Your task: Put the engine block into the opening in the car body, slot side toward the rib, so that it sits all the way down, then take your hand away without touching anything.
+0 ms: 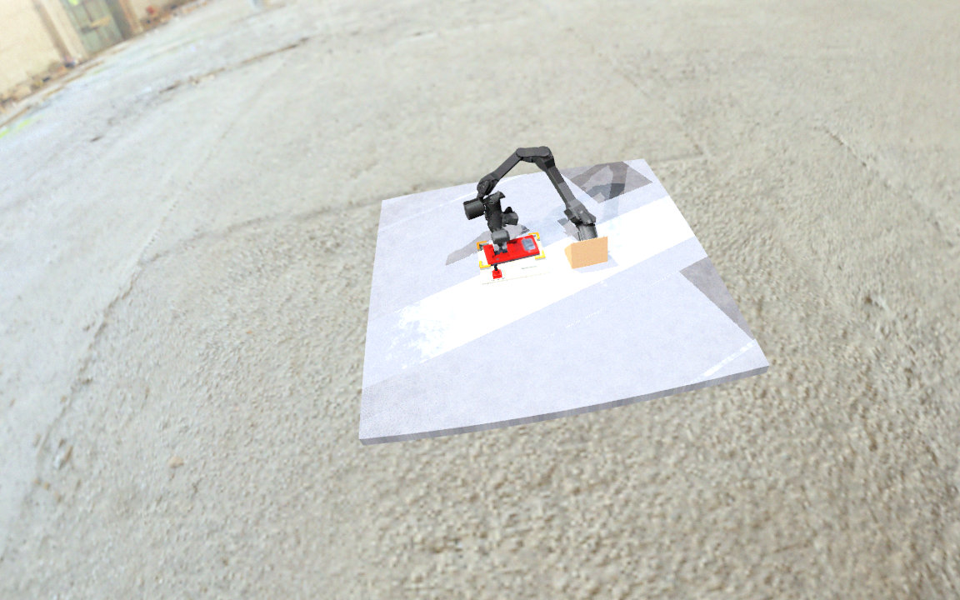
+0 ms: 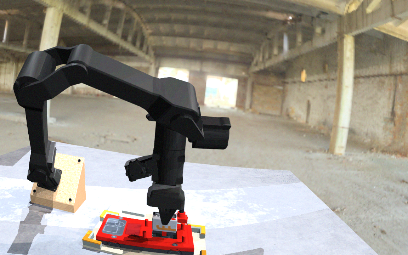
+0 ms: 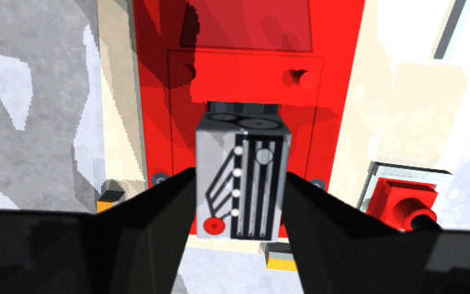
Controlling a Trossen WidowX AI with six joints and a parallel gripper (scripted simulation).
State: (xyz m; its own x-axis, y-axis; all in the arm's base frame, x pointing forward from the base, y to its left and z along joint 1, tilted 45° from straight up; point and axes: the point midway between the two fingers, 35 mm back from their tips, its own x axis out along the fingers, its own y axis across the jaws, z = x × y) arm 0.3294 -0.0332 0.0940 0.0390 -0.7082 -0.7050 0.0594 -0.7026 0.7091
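Right now my gripper tip is 1 cm above the engine block. The rest, counted from my gripper tip: cream base plate 5 cm below, 3 cm behind, 2 cm to the left.
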